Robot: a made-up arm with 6 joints.
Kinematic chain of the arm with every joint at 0, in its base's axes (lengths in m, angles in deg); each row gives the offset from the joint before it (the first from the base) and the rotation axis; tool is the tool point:
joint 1: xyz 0 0 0.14 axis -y
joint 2: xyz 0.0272 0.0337 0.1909 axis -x
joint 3: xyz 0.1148 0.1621 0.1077 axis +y
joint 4: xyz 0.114 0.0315 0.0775 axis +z
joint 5: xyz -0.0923 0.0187 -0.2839 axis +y
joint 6: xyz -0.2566 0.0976 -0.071 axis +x
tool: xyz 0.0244 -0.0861 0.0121
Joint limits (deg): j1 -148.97..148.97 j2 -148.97..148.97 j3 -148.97..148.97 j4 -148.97..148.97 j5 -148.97..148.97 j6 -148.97..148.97
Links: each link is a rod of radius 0.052 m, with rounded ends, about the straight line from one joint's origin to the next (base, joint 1, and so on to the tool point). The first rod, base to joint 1, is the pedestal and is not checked.
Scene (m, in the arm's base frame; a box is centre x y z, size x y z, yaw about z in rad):
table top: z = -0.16
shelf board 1: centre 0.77 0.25 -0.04 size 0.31 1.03 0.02 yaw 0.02
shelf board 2: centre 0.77 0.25 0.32 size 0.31 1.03 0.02 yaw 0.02
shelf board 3: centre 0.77 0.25 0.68 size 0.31 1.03 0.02 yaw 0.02
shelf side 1: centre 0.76 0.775 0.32 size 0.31 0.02 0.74 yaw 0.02
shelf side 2: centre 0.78 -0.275 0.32 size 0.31 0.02 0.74 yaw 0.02
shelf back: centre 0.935 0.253 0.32 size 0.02 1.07 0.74 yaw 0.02
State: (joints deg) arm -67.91 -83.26 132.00 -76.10 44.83 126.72
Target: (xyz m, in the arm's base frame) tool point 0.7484 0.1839 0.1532
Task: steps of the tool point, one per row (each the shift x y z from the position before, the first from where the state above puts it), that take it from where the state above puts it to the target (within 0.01 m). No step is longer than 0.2 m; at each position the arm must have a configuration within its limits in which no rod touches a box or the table.
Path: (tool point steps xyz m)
1: -0.0552 0.0038 0.0048
2: -0.0782 -0.0011 0.0036
3: -0.0942 -0.0073 -0.0085
4: 0.0257 0.0731 -0.1330
5: -0.0218 0.0511 -0.1255
6: -0.0560 0.0268 -0.1022
7: 0.0762 0.0371 -0.0074
8: 0.0763 0.0190 -0.0098
9: 0.0726 -0.0001 -0.0059
10: 0.0644 -0.0179 0.0040
11: 0.0517 -0.0313 0.0190

